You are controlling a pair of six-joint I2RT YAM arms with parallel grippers.
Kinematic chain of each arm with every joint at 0, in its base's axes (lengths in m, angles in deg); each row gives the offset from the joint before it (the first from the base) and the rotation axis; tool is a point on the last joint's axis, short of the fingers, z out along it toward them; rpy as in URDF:
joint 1: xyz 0 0 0.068 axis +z
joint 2: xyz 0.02 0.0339 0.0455 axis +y
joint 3: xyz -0.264 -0.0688 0 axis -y
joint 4: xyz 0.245 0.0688 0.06 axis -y
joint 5: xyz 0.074 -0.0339 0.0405 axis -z
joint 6: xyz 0.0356 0 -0.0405 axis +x
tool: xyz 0 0 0 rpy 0 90 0
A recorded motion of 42 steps. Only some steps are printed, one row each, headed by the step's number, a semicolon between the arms.
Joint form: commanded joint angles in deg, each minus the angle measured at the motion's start. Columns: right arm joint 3, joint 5, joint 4, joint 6, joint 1, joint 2; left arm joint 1, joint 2, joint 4, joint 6, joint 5, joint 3.
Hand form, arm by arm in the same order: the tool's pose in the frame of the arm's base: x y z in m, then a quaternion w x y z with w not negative. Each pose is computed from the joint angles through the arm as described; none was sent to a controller.
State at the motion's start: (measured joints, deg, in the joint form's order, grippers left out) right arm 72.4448 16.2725 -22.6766 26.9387 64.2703 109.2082; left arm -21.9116 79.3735 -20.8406 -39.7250 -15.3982 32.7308
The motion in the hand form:
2: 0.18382 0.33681 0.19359 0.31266 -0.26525 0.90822 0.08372; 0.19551 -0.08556 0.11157 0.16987 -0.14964 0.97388 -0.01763
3: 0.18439 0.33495 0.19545 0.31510 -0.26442 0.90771 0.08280; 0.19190 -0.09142 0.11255 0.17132 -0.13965 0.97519 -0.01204
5: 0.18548 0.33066 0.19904 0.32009 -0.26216 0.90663 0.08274; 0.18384 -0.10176 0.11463 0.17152 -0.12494 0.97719 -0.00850
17: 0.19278 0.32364 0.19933 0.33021 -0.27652 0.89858 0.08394; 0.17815 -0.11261 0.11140 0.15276 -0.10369 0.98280 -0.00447
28: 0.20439 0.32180 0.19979 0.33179 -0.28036 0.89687 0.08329; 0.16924 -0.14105 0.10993 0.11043 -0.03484 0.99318 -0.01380
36: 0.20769 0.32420 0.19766 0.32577 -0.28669 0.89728 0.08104; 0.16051 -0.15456 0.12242 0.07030 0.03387 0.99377 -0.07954
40: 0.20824 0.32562 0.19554 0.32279 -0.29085 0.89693 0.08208; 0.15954 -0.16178 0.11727 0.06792 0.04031 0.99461 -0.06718
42: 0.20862 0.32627 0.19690 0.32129 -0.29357 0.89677 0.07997; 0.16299 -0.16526 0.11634 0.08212 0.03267 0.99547 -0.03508
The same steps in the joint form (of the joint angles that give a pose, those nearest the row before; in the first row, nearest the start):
2: -1.29 2.57 -0.43 -2.10 -1.18 -4.52; -3.23 3.03 1.35 -1.49 6.32 -3.32
3: -1.49 2.75 -0.48 -2.30 -1.36 -4.98; -5.25 2.79 0.54 -2.21 5.28 -3.18
5: -2.11 2.96 -0.33 -2.67 -1.79 -6.04; -8.95 2.06 -1.01 -4.09 4.12 -3.09
17: -3.71 2.15 2.10 -6.25 -3.34 -7.02; -12.20 3.69 -2.56 -5.11 4.57 -2.33
28: -2.84 1.13 2.59 -8.28 -5.09 -6.30; -19.10 7.42 -5.72 -4.62 7.95 1.03
36: -1.83 0.53 2.01 -8.98 -5.38 -5.24; -21.78 5.12 -7.73 -0.21 16.83 2.44
40: -1.65 0.09 2.15 -9.30 -5.38 -4.75; -23.44 7.42 -7.32 -1.01 15.71 3.19
42: -1.10 0.08 1.45 -9.58 -5.38 -4.63; -24.04 9.19 -8.45 -2.16 11.75 4.71

